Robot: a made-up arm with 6 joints. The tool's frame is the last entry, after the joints.
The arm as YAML. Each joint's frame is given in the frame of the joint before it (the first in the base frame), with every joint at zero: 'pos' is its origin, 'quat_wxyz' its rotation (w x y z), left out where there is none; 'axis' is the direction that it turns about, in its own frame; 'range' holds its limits. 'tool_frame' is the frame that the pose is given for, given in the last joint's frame.
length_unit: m
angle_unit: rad
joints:
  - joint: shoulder
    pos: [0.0, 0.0, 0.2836]
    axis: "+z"
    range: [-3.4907, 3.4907]
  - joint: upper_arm
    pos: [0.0, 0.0, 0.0]
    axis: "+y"
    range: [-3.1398, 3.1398]
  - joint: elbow
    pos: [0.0, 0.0, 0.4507]
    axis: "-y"
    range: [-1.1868, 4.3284]
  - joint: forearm
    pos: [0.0, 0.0, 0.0]
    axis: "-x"
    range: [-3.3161, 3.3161]
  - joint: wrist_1
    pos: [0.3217, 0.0, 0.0]
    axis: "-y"
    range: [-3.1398, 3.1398]
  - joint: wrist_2
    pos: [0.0, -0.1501, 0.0]
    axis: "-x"
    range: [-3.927, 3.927]
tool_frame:
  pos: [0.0, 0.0, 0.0]
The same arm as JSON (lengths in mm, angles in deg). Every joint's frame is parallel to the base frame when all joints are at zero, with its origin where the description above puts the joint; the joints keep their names.
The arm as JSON. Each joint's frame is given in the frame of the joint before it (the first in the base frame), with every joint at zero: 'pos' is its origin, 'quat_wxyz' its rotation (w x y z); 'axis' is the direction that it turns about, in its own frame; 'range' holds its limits. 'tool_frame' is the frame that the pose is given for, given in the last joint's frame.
{
  "length_unit": "mm",
  "angle_unit": "deg",
  "joints": [
    {
      "joint": "shoulder",
      "pos": [
        0.0,
        0.0,
        283.6
      ],
      "quat_wxyz": [
        1.0,
        0.0,
        0.0,
        0.0
      ],
      "axis": [
        0.0,
        0.0,
        1.0
      ],
      "range": [
        -200.0,
        200.0
      ]
    },
    {
      "joint": "upper_arm",
      "pos": [
        0.0,
        0.0,
        0.0
      ],
      "quat_wxyz": [
        1.0,
        0.0,
        0.0,
        0.0
      ],
      "axis": [
        0.0,
        1.0,
        0.0
      ],
      "range": [
        -179.9,
        179.9
      ]
    },
    {
      "joint": "elbow",
      "pos": [
        0.0,
        0.0,
        450.7
      ],
      "quat_wxyz": [
        1.0,
        0.0,
        0.0,
        0.0
      ],
      "axis": [
        0.0,
        -1.0,
        0.0
      ],
      "range": [
        -68.0,
        248.0
      ]
    },
    {
      "joint": "forearm",
      "pos": [
        0.0,
        0.0,
        0.0
      ],
      "quat_wxyz": [
        1.0,
        0.0,
        0.0,
        0.0
      ],
      "axis": [
        -1.0,
        0.0,
        0.0
      ],
      "range": [
        -190.0,
        190.0
      ]
    },
    {
      "joint": "wrist_1",
      "pos": [
        321.7,
        0.0,
        0.0
      ],
      "quat_wxyz": [
        1.0,
        0.0,
        0.0,
        0.0
      ],
      "axis": [
        0.0,
        -1.0,
        0.0
      ],
      "range": [
        -179.9,
        179.9
      ]
    },
    {
      "joint": "wrist_2",
      "pos": [
        0.0,
        -150.1,
        0.0
      ],
      "quat_wxyz": [
        1.0,
        0.0,
        0.0,
        0.0
      ],
      "axis": [
        -1.0,
        0.0,
        0.0
      ],
      "range": [
        -225.0,
        225.0
      ]
    }
  ],
  "tool_frame": {
    "pos": [
      0.0,
      0.0,
      0.0
    ],
    "quat_wxyz": [
      1.0,
      0.0,
      0.0,
      0.0
    ]
  }
}

